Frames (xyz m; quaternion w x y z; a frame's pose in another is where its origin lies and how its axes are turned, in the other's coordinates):
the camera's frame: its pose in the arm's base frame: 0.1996 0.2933 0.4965 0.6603 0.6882 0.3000 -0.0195
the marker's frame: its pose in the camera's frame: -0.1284 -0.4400 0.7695 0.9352 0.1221 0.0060 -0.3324
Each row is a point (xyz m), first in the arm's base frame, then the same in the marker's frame.
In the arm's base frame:
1: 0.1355 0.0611 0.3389
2: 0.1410 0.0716 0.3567
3: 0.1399 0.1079 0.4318
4: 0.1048 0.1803 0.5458
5: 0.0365 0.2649 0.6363
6: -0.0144 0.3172 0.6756
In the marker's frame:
1: -0.0676 0.1009 -0.6064
2: -0.0776 0.1135 -0.6205
3: -0.1308 0.1437 -0.6772
4: -0.2164 0.1600 -0.7862
5: -0.2882 0.1377 -0.9060
6: -0.3209 0.1095 -0.9767

